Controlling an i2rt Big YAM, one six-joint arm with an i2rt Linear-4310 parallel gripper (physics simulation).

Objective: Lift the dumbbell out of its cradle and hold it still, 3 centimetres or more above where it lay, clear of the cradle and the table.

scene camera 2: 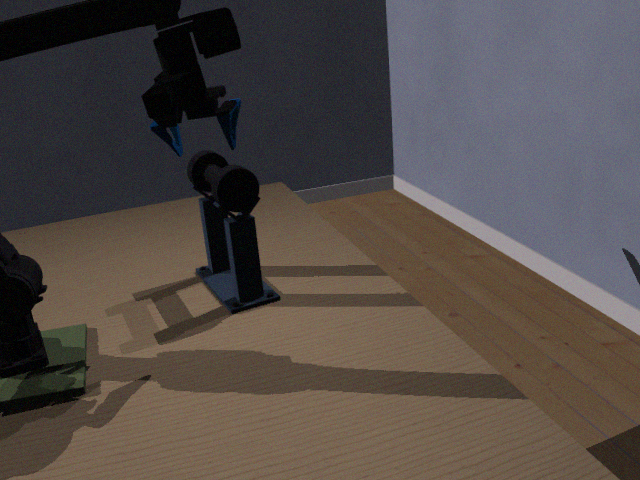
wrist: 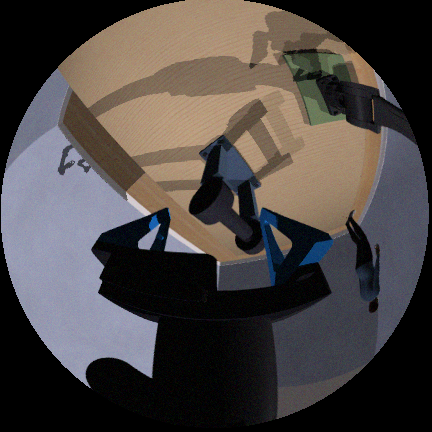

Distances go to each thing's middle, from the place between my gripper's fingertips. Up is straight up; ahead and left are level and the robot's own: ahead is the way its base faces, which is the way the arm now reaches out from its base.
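With the dark dumbbell (scene camera 2: pixel 236 189) as my reference, my hand is 60 mm short of it and 120 mm to the right of it, and 90 mm above it. I also see the blue-grey cradle (scene camera 2: pixel 233 273), which is 60 mm ahead of my hand, 120 mm to the left of it and 210 mm below it.
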